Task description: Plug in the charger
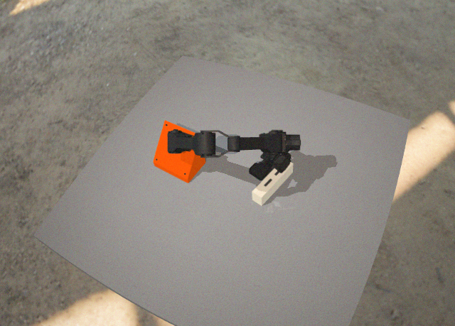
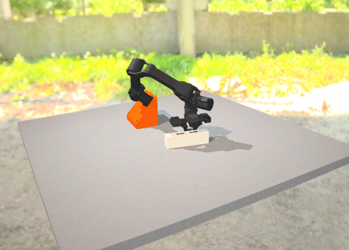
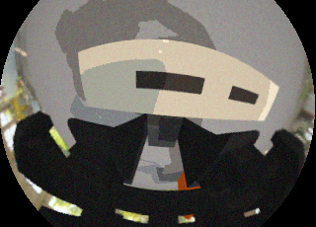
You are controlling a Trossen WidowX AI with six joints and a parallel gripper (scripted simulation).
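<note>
My gripper tip is now 2 cm short of the grey charger and 1 cm below it.
</note>
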